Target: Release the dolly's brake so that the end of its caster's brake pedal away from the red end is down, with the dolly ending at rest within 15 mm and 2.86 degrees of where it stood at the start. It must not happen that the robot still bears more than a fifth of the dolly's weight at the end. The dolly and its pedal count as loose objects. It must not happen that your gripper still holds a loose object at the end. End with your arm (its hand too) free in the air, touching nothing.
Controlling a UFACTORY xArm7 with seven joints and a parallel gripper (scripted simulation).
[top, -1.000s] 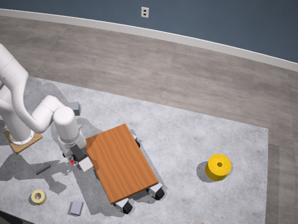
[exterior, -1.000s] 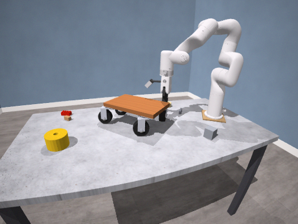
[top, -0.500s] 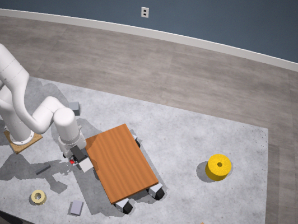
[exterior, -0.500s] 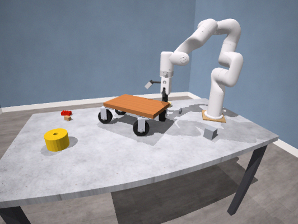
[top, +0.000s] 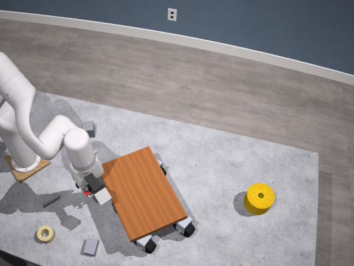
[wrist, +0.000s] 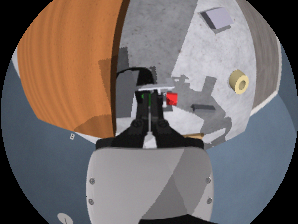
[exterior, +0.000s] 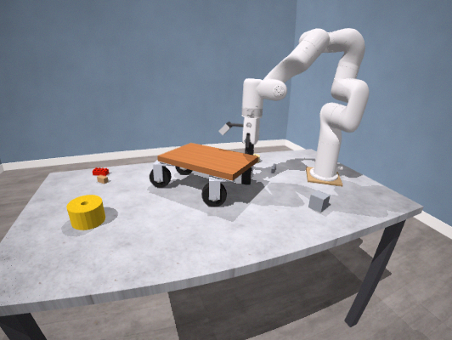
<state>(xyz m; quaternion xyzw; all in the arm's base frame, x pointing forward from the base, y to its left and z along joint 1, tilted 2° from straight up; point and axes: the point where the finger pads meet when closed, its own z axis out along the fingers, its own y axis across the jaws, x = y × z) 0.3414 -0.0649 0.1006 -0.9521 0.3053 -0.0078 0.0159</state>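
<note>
Right now the brake pedal is 3 cm below my hand, 1 cm to the right of it and 1 cm behind it. Round my hand: grey bar: 16 cm behind, 10 cm below, 7 cm to the right; flat grey block: 19 cm to the right, 10 cm below, 5 cm ahead; grey cube: 27 cm to the left, 15 cm behind, 8 cm below.
</note>
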